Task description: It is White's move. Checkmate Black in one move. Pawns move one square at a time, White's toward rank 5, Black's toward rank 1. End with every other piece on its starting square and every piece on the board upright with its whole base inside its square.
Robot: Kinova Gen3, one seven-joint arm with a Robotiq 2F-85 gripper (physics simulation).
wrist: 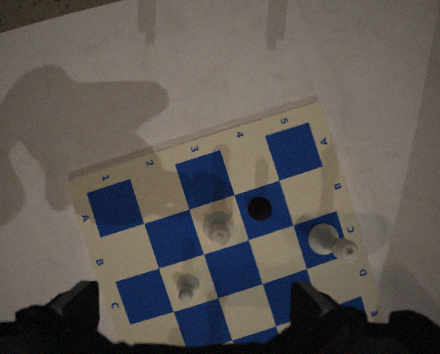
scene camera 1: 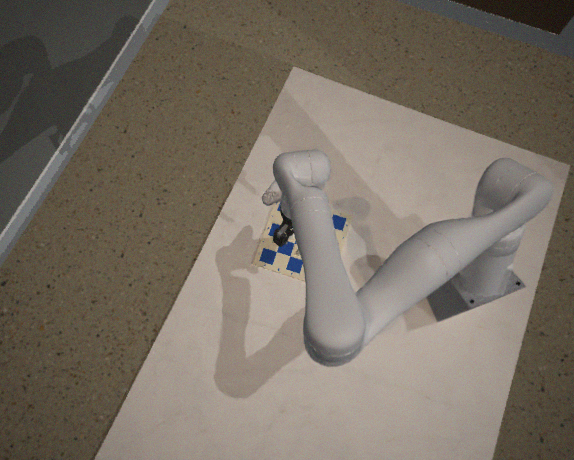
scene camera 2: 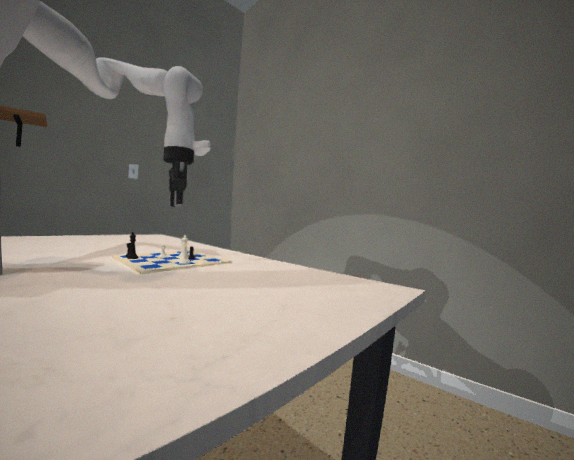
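Seen in the pictures: gripper, fingertip midpoint: [wrist: 195, 304] [scene camera 2: 176, 206]; arm's base, link origin: [scene camera 1: 481, 278].
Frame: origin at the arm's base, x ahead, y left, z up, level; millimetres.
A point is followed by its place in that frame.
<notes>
The blue-and-cream board [scene camera 1: 282, 263] @(x 450, y 47, z -198 mm) [scene camera 2: 226, 261] @(x 507, y -145, z -199 mm) [wrist: 295, 112] @(x 519, y -125, z -198 mm) lies on the table. In the wrist view a medium white piece [wrist: 218, 231] @(x 456, y -35, z -149 mm) stands on B3, a white pawn [wrist: 186, 290] @(x 419, y 2, z -170 mm) [scene camera 2: 163, 251] @(x 414, y 0, z -186 mm) on C2, a black pawn [wrist: 260, 208] @(x 458, y -68, z -169 mm) [scene camera 2: 191, 254] @(x 453, y -74, z -187 mm) on B4 and a tall white piece [wrist: 324, 239] @(x 418, y -108, z -178 mm) [scene camera 2: 184, 251] @(x 410, y -116, z -171 mm) on C5. Tall black [scene camera 2: 131, 250] @(x 335, y 5, z -179 mm) shapes overlap at the board's left in scene view 2; their squares do not show in the wrist view. My gripper [scene camera 1: 281, 239] [scene camera 2: 176, 205] @(x 439, y -17, z -70 mm) [wrist: 195, 304] @(x 439, y -17, z -70 mm) is open and empty, high above the board.
The white table [scene camera 1: 400, 390] @(x 77, y 271, z -204 mm) [scene camera 2: 200, 340] @(x 250, y -435, z -204 mm) [wrist: 225, 70] @(x 573, y -83, z -205 mm) surrounds the board, and its edge shows at the wrist view's top left. The arm [scene camera 1: 325, 260] @(x 349, y 158, z 347 mm) [scene camera 2: 180, 110] @(x 417, y -52, z 165 mm) hides part of the board in scene view 1.
</notes>
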